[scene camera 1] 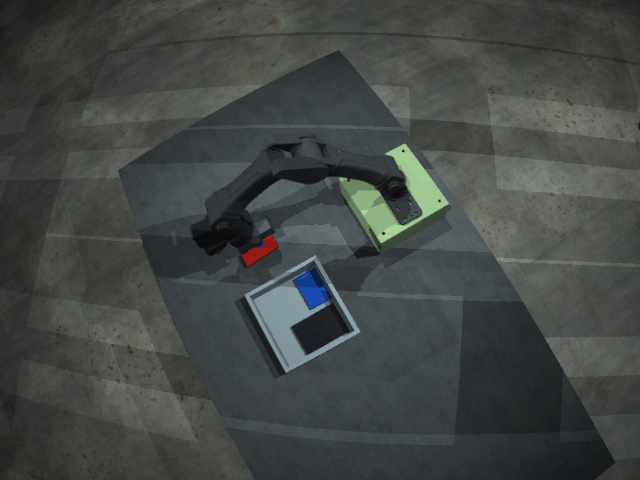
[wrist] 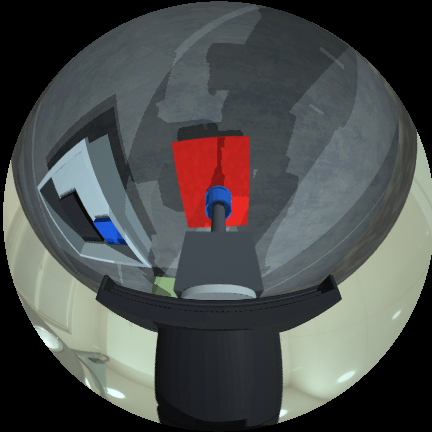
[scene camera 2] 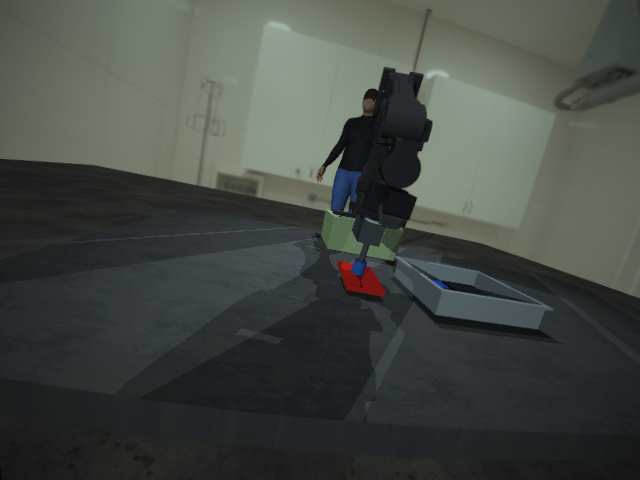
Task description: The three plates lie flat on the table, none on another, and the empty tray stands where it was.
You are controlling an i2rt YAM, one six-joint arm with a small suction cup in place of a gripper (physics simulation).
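Pixels of known places: hand at its tool point: (wrist: 218,192) (scene camera 2: 355,276); arm's base at its link origin: (scene camera 1: 393,191).
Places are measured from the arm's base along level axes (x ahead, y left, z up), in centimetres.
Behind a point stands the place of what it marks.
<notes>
My suction cup (scene camera 1: 260,244) (scene camera 2: 358,268) (wrist: 217,201) @(x 39.0, y -8.4, z -8.7 cm) sits on the near end of the red plate (scene camera 1: 263,252) @(x 39.5, y -5.1, z -7.8 cm) (scene camera 2: 367,285) @(x 44.3, y -7.3, z -8.4 cm) (wrist: 197,169) @(x 42.4, y -6.4, z -8.2 cm) and holds it. The plate is low at the table top, left of the tray; I cannot tell whether it rests fully flat. The grey tray (scene camera 1: 321,350) @(x 37.8, y 27.8, z -5.3 cm) (scene camera 2: 480,307) @(x 48.6, y 13.6, z -7.5 cm) (wrist: 76,177) @(x 44.4, y 15.1, z -10.0 cm) stands in the middle of the table. It holds a blue plate (scene camera 1: 312,288) @(x 32.0, y 10.8, z -8.9 cm) (scene camera 2: 440,284) @(x 33.1, y 14.3, z -8.9 cm) (wrist: 109,231) @(x 32.4, y 12.1, z -8.9 cm) in its far corner and a black plate (scene camera 1: 319,329) @(x 35.7, y 21.9, z -9.0 cm) (scene camera 2: 480,287) (wrist: 76,217) @(x 36.5, y 21.5, z -9.0 cm) beside it, both flat and apart.
The arm's light green base block (scene camera 1: 375,214) @(x 7.9, y 3.5, z 0.1 cm) (scene camera 2: 339,235) @(x 11.1, y -8.3, z -5.5 cm) (wrist: 163,285) @(x 10.8, y 7.6, z -7.4 cm) stands behind the tray at the table's right edge. A person (scene camera 2: 353,152) stands beyond the table. The dark table top ends close to the left of the arm's wrist.
</notes>
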